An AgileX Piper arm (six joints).
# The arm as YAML. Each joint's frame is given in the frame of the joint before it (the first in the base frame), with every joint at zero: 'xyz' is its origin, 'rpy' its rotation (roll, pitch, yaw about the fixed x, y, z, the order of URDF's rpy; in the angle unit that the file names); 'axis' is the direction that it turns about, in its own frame. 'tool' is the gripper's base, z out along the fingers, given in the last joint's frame.
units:
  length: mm
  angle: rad
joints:
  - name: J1
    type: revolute
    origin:
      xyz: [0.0, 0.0, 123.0]
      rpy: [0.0, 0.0, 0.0]
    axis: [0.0, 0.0, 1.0]
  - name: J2
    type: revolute
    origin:
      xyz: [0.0, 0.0, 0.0]
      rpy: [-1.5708, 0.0, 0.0]
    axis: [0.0, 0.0, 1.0]
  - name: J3
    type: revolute
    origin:
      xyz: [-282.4, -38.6, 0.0]
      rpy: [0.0, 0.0, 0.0]
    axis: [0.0, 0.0, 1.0]
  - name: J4
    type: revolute
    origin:
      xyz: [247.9, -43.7, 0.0]
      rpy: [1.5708, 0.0, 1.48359]
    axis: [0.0, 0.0, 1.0]
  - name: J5
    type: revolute
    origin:
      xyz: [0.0, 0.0, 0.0]
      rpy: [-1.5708, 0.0, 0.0]
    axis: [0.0, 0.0, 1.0]
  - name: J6
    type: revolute
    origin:
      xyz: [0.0, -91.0, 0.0]
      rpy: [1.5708, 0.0, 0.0]
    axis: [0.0, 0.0, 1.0]
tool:
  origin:
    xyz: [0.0, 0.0, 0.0]
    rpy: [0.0, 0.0, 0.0]
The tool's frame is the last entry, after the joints.
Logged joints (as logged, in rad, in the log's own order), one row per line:
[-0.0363 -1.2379 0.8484 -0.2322 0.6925 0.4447]
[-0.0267 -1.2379 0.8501 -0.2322 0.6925 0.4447]
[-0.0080 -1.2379 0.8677 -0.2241 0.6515 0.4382]
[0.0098 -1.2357 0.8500 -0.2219 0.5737 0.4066]
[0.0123 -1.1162 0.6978 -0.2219 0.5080 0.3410]
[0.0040 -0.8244 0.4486 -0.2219 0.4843 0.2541]
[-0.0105 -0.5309 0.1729 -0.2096 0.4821 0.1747]
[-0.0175 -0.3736 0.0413 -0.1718 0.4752 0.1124]
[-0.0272 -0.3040 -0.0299 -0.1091 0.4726 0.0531]
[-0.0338 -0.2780 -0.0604 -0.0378 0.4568 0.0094]
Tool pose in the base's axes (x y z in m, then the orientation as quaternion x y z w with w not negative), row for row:
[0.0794 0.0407 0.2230 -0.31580 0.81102 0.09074 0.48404]
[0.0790 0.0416 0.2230 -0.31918 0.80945 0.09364 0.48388]
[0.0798 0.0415 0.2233 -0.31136 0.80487 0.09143 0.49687]
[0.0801 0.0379 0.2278 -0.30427 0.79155 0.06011 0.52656]
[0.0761 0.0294 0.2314 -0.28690 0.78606 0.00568 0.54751]
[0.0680 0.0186 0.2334 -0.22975 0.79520 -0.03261 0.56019]
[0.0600 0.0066 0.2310 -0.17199 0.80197 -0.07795 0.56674]
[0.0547 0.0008 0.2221 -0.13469 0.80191 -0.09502 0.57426]
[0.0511 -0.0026 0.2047 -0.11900 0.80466 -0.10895 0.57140]
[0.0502 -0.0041 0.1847 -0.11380 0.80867 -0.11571 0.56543]
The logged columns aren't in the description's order. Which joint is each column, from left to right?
Columns, left to right: J1, J6, J4, J3, J5, J2.
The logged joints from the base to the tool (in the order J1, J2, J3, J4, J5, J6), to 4 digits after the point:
[-0.0363 0.4447 -0.2322 0.8484 0.6925 -1.2379]
[-0.0267 0.4447 -0.2322 0.8501 0.6925 -1.2379]
[-0.0080 0.4382 -0.2241 0.8677 0.6515 -1.2379]
[0.0098 0.4066 -0.2219 0.8500 0.5737 -1.2357]
[0.0123 0.3410 -0.2219 0.6978 0.5080 -1.1162]
[0.0040 0.2541 -0.2219 0.4486 0.4843 -0.8244]
[-0.0105 0.1747 -0.2096 0.1729 0.4821 -0.5309]
[-0.0175 0.1124 -0.1718 0.0413 0.4752 -0.3736]
[-0.0272 0.0531 -0.1091 -0.0299 0.4726 -0.3040]
[-0.0338 0.0094 -0.0378 -0.0604 0.4568 -0.2780]

